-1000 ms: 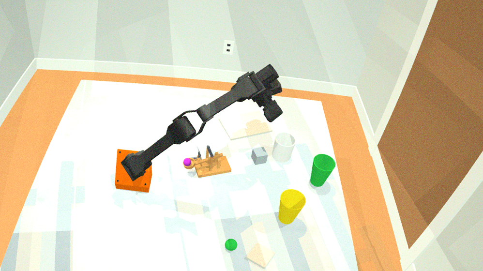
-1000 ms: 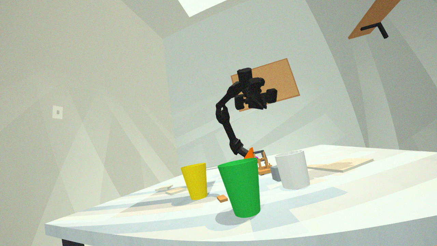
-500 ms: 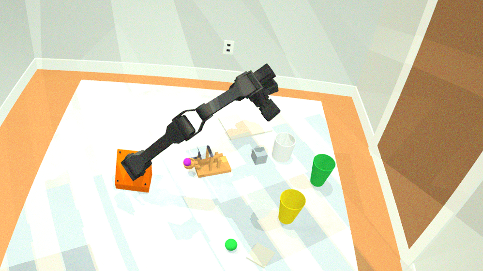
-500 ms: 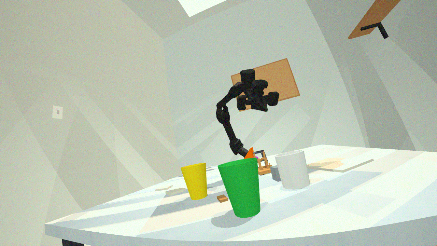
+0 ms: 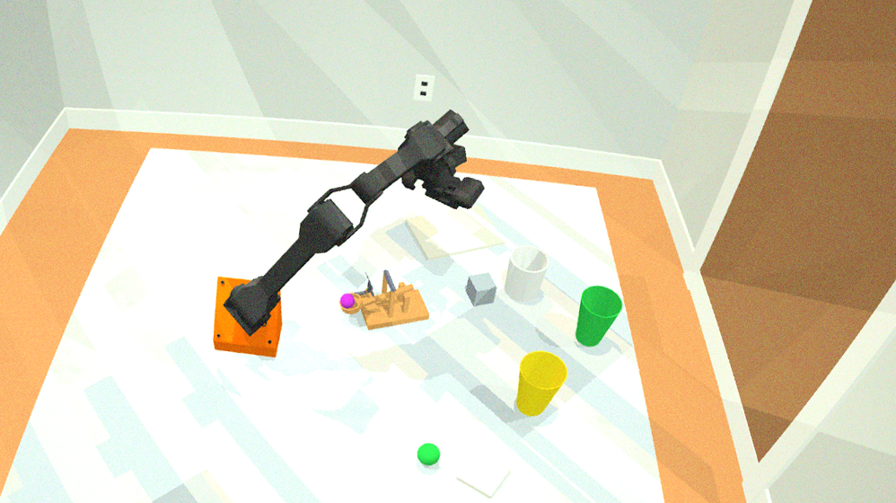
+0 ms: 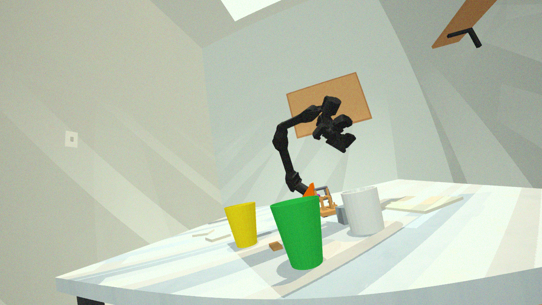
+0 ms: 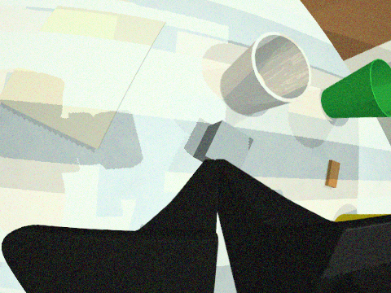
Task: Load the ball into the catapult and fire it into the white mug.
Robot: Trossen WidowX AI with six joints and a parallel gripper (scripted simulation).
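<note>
The purple ball is 210 mm behind my gripper tip, 160 mm to the right of it and 160 mm below it. From my gripper tip the other things lie so: green cup (340 mm ahead, 190 mm below, 130 mm to the right); then white mug (190 mm below, 180 mm ahead); then grey cube (190 mm below, 80 mm ahead, 40 mm to the right).
</note>
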